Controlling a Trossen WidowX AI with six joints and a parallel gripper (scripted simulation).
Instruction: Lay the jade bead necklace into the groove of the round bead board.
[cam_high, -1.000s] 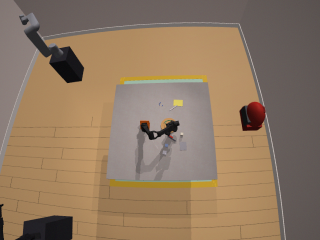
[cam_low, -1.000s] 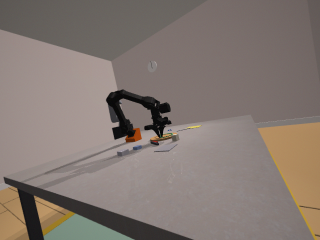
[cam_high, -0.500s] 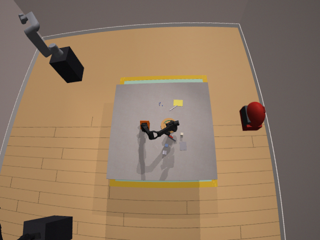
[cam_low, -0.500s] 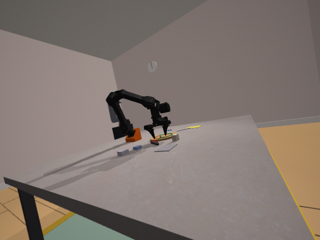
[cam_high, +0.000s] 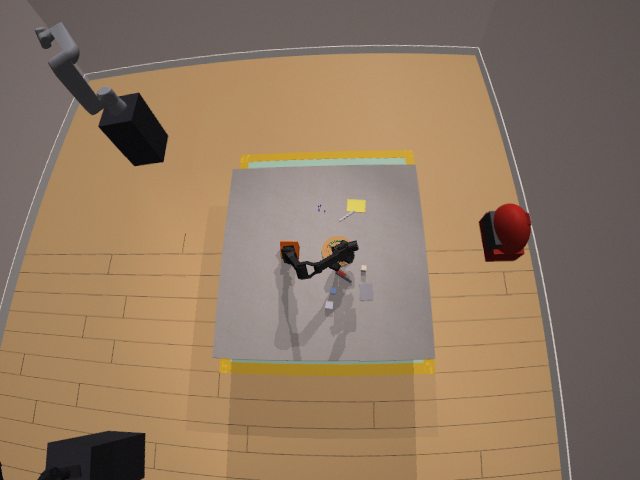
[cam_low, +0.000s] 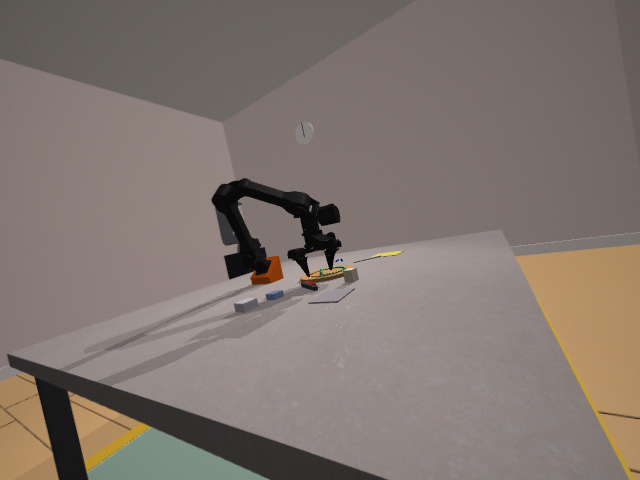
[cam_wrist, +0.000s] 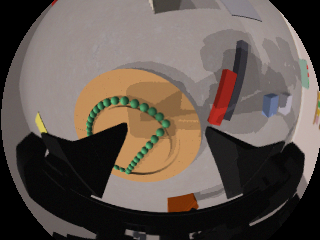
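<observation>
My gripper tip is now 10 mm past the round wooden bead board, 60 mm to the right of it and 10 mm above it. Round my gripper tip: beige cube: 140 mm ahead, 70 mm to the right; then red-handled tool: 10 mm ahead, 90 mm to the right, 20 mm below; then blue block: 60 mm behind, 190 mm to the right, 10 mm below.
</observation>
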